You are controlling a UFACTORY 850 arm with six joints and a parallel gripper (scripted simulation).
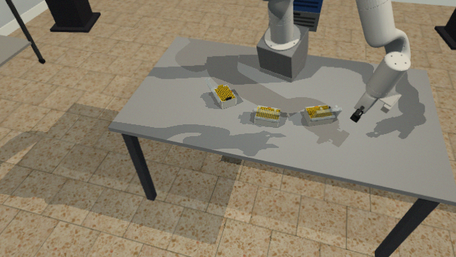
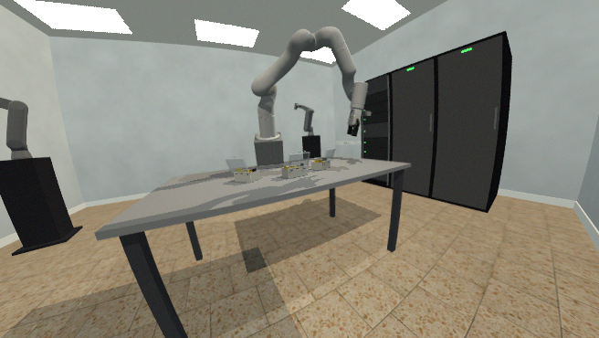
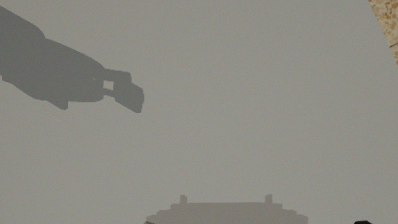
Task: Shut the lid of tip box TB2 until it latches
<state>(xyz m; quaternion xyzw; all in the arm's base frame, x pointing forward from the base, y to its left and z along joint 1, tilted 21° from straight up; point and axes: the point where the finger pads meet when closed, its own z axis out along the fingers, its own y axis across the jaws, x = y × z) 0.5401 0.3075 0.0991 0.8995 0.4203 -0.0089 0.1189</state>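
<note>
Now: hand 59 cm to the left of the yellow rack, 31 cm past it and 17 cm above it. The rest, counted from my hand: clear lid 65 cm to the right, 29 cm behind, 13 cm below.
</note>
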